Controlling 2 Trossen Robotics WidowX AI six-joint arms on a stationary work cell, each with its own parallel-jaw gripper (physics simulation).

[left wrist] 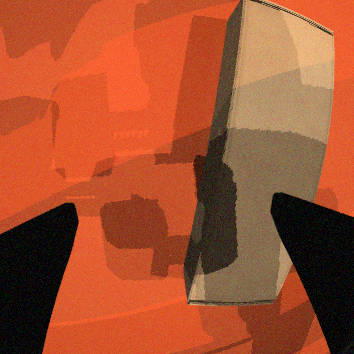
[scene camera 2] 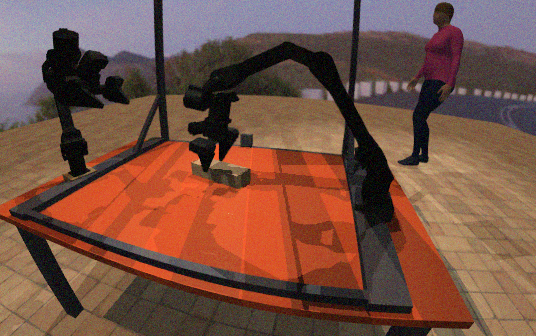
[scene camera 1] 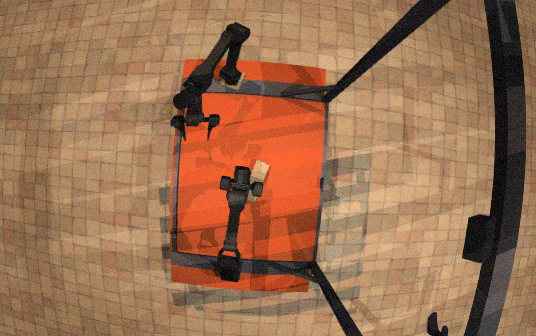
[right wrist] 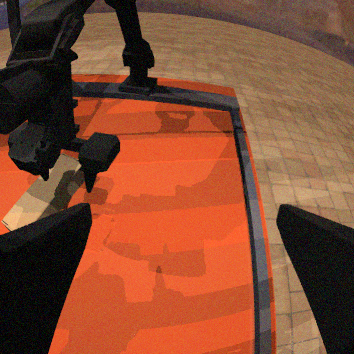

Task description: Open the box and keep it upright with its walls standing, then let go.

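Pixels of known places: left gripper, fingertip midpoint: (left wrist: 174, 208) (scene camera 2: 213, 166) (right wrist: 66, 184); right gripper, fingertip midpoint: (scene camera 2: 116, 104) (scene camera 1: 196, 140) (right wrist: 186, 214); left arm's base, link origin: (scene camera 2: 374, 197) (right wrist: 138, 81); right arm's base, link origin: (scene camera 2: 79, 172) (scene camera 1: 232, 78).
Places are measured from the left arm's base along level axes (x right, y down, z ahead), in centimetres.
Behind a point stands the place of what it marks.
A long, low, pale tan box (scene camera 1: 260, 171) {y -0.4, x 5.1, z 52.3 cm} (scene camera 2: 235, 176) {y 0.0, x -1.2, z 39.2 cm} (left wrist: 280, 100) {y -0.3, x 3.9, z 50.9 cm} (right wrist: 30, 200) {y -0.3, x 4.9, z 50.1 cm} lies closed on the orange table, with no wall or flap raised. My left gripper (scene camera 1: 241, 186) {y -2.5, x -2.1, z 46.0 cm} (scene camera 2: 213, 164) {y -2.5, x -2.1, z 46.0 cm} (left wrist: 174, 208) {y -2.5, x -2.1, z 46.0 cm} (right wrist: 66, 184) {y -2.5, x -2.1, z 46.0 cm} is open and points down close over one end of the box. In the left wrist view its right-hand finger overlaps the box's lower right edge, and its left-hand finger is over the table; contact cannot be told. My right gripper (scene camera 1: 196, 139) {y -23.7, x -22.3, z 59.8 cm} (scene camera 2: 115, 104) {y -23.7, x -22.3, z 59.8 cm} (right wrist: 186, 214) {y -23.7, x -22.3, z 59.8 cm} is open and empty, raised above the table's far-left part in scene camera 1, apart from the box.
The orange table (scene camera 1: 295, 150) {y 3.7, x 20.1, z 65.7 cm} (scene camera 2: 220, 215) {y 3.8, x -15.8, z 36.5 cm} has dark grey rails (scene camera 1: 175, 200) {y 1.9, x -34.3, z 29.5 cm} (scene camera 2: 200, 270) {y 1.8, x -35.4, z 29.9 cm} (right wrist: 252, 215) {y 1.8, x -35.5, z 40.6 cm} along its edges. Dark upright posts (scene camera 2: 159, 65) {y -33.4, x 29.2, z 93.4 cm} rise at the back. Shadows fall across the table. A person in a pink top (scene camera 2: 443, 55) stands beyond the table.
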